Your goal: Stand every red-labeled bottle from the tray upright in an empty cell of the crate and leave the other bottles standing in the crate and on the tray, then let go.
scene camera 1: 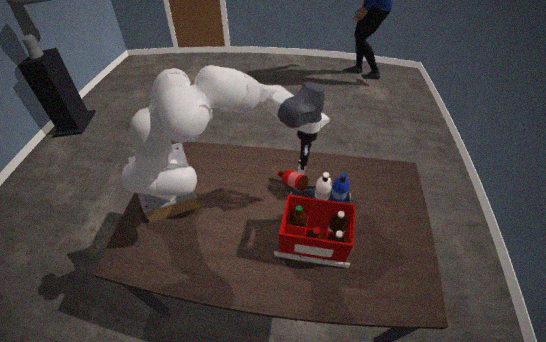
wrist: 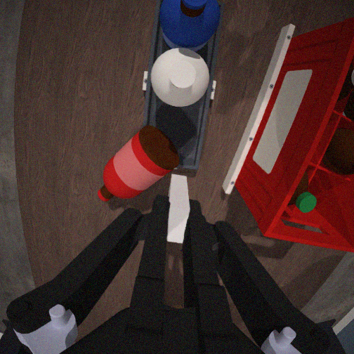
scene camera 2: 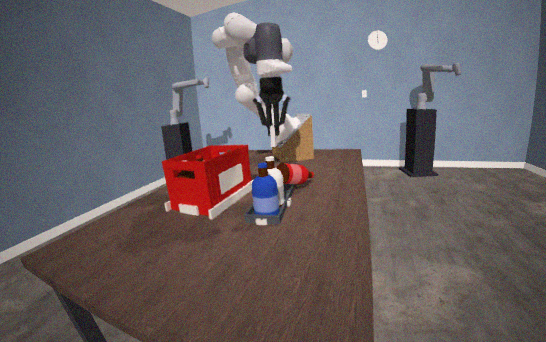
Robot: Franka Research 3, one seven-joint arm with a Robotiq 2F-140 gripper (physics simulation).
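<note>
The red-labeled bottle (scene camera 1: 294, 179) (scene camera 2: 298, 174) (wrist: 135, 167) lies tipped over, its base over the tray's near end in the wrist view and its red cap pointing away from the crate. My gripper (scene camera 1: 302, 169) (scene camera 2: 273, 142) (wrist: 176, 188) is shut and empty, pads together, beside this bottle. A white bottle (scene camera 1: 323, 187) (scene camera 2: 276, 185) (wrist: 180, 77) and a blue bottle (scene camera 1: 340, 188) (scene camera 2: 265, 194) (wrist: 190, 20) stand upright on the dark tray (scene camera 2: 274, 218) (wrist: 201, 150). The red crate (scene camera 1: 290, 245) (scene camera 2: 190, 192) holds several bottles; its back middle cell looks empty.
In the crate are a green-capped bottle (scene camera 1: 298, 216) (wrist: 306, 202), a red-capped one (scene camera 1: 316, 232) and two white-capped ones. A white strip (scene camera 1: 312, 260) (wrist: 260, 112) runs along the crate's base. The arm's base stands at the table's far end in scene camera 2.
</note>
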